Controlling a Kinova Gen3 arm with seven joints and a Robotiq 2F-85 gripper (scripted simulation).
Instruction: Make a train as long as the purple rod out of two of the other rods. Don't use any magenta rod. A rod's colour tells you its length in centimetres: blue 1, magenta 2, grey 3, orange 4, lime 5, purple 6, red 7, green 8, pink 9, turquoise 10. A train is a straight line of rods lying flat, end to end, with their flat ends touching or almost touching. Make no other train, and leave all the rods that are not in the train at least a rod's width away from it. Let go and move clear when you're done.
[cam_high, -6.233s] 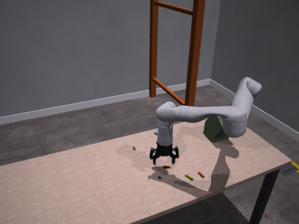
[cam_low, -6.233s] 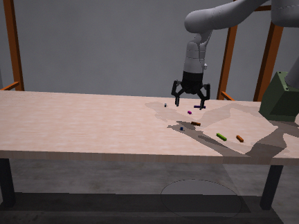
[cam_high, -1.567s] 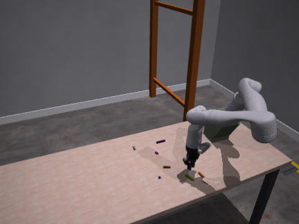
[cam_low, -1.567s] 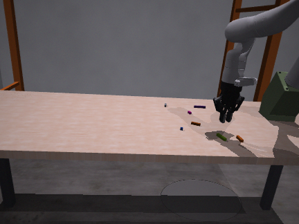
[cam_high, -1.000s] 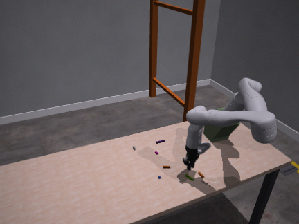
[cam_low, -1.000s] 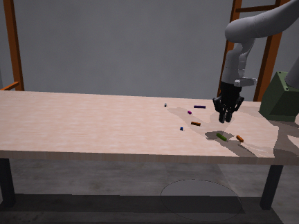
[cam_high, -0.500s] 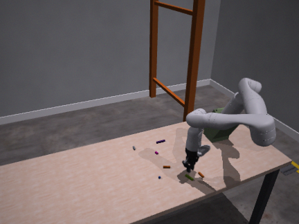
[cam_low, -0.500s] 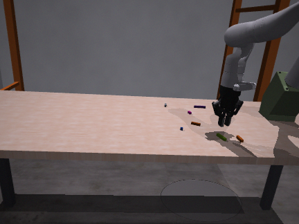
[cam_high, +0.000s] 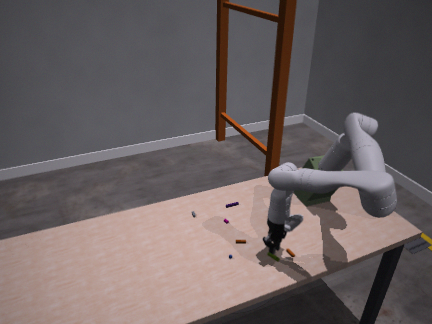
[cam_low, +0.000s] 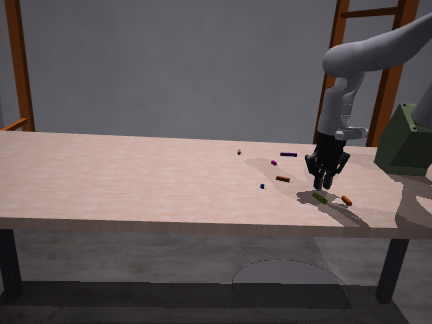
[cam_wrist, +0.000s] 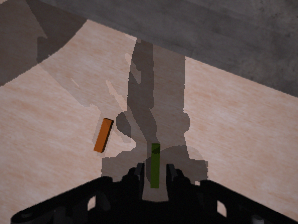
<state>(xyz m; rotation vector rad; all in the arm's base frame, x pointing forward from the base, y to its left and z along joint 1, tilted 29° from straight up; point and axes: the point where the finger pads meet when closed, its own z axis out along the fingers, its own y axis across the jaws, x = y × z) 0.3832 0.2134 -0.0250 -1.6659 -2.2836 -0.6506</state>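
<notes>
The lime rod lies 5 cm below my hand. Round my hand: magenta rod (6 cm ahead, 26 cm to the right, 5 cm below); then purple rod (1 cm behind, 35 cm to the right, 5 cm below); then blue rod (15 cm ahead, 7 cm to the right, 5 cm below).
</notes>
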